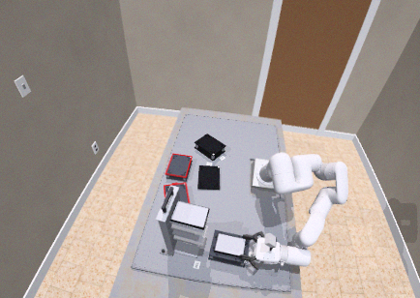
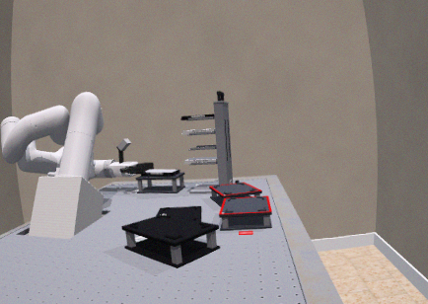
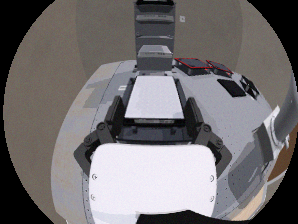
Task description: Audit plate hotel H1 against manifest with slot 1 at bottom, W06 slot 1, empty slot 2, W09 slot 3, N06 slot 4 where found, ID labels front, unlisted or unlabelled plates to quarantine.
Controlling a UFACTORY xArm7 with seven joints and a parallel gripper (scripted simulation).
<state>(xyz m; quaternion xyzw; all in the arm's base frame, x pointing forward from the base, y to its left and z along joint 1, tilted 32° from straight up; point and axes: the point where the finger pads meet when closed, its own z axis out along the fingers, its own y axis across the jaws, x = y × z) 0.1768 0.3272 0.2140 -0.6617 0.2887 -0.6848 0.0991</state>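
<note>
Now: hand 50 mm short of the grey plate, 10 mm to the left of it and 20 mm above it. The rest, counted from my hand: plate hotel H1 (300 mm ahead, 80 mm to the right, 70 mm above); pale plate (220 mm ahead, 60 mm to the right, 130 mm above).
</note>
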